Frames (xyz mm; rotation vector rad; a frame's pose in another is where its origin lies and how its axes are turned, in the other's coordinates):
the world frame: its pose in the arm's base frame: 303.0 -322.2 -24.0 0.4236 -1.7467 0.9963
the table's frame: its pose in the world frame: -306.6 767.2 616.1 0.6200 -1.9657 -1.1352
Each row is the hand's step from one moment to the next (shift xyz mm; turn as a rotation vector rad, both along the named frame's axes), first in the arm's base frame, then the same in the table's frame.
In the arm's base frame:
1: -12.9 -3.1 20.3 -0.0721 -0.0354 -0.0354
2: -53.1 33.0 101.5 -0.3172 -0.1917 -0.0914
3: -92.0 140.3 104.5 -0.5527 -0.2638 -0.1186
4: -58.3 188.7 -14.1 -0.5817 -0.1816 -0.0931
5: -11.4 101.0 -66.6 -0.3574 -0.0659 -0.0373
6: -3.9 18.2 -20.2 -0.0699 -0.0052 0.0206
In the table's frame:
1: -9.4 5.3 -21.7 0.0026 0.0876 0.0055
2: -81.2 -2.8 -87.3 0.0234 0.3780 -0.0482
3: -189.7 -14.3 -53.7 -0.0279 0.6163 -0.0925
4: -180.5 -22.2 78.2 -0.1169 0.5989 -0.0875
5: -70.8 -8.6 98.4 -0.1148 0.3427 -0.0535
6: -11.5 2.8 24.8 -0.0363 0.0544 -0.0325

